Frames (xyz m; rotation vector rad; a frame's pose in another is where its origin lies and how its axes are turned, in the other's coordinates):
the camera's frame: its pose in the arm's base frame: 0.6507 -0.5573 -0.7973 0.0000 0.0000 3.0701
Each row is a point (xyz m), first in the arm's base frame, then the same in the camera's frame.
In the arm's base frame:
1: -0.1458 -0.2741 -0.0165
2: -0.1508 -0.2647 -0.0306
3: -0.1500 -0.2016 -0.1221
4: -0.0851 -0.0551 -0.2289
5: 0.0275 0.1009 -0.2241
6: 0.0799 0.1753 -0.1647
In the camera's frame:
1: 0.8147 -0.2256 0.7808
2: 0.8204 -0.2346 0.7667
3: 0.8241 -0.2976 0.6752
4: 0.7698 -0.4484 0.5684
5: 0.6686 -0.6120 0.5732
6: 0.6217 -0.6900 0.6326

